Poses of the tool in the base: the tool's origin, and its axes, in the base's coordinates. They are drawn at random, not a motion.
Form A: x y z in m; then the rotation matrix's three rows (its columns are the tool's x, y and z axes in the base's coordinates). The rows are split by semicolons.
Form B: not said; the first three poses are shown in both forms.
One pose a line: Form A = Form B
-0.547 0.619 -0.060; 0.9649 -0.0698 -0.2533; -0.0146 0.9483 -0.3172; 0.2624 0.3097 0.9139 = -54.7 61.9 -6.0; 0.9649 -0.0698 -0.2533; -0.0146 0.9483 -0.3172; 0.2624 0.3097 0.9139
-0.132 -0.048 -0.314; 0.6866 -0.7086 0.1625; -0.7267 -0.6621 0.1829; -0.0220 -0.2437 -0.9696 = -13.2 -4.8 -31.4; 0.6866 -0.7086 0.1625; -0.7267 -0.6621 0.1829; -0.0220 -0.2437 -0.9696
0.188 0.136 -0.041; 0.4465 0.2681 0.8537; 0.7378 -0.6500 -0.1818; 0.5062 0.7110 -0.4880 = 18.8 13.6 -4.1; 0.4465 0.2681 0.8537; 0.7378 -0.6500 -0.1818; 0.5062 0.7110 -0.4880
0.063 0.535 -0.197; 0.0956 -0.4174 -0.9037; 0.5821 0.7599 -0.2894; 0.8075 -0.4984 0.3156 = 6.3 53.5 -19.7; 0.0956 -0.4174 -0.9037; 0.5821 0.7599 -0.2894; 0.8075 -0.4984 0.3156
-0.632 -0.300 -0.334; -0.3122 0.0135 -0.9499; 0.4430 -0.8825 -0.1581; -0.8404 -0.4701 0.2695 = -63.2 -30.0 -33.4; -0.3122 0.0135 -0.9499; 0.4430 -0.8825 -0.1581; -0.8404 -0.4701 0.2695
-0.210 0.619 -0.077; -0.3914 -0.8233 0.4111; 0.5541 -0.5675 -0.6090; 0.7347 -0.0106 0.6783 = -21.0 61.9 -7.7; -0.3914 -0.8233 0.4111; 0.5541 -0.5675 -0.6090; 0.7347 -0.0106 0.6783
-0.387 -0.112 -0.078; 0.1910 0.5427 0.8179; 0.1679 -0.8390 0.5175; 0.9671 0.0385 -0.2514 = -38.7 -11.2 -7.8; 0.1910 0.5427 0.8179; 0.1679 -0.8390 0.5175; 0.9671 0.0385 -0.2514
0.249 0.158 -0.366; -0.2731 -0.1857 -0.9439; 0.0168 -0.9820 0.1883; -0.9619 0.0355 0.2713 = 24.9 15.8 -36.6; -0.2731 -0.1857 -0.9439; 0.0168 -0.9820 0.1883; -0.9619 0.0355 0.2713
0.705 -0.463 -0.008; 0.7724 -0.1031 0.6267; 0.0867 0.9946 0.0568; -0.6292 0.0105 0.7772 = 70.5 -46.3 -0.8; 0.7724 -0.1031 0.6267; 0.0867 0.9946 0.0568; -0.6292 0.0105 0.7772
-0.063 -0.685 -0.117; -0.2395 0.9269 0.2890; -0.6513 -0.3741 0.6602; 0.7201 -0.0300 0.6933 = -6.3 -68.5 -11.7; -0.2395 0.9269 0.2890; -0.6513 -0.3741 0.6602; 0.7201 -0.0300 0.6933
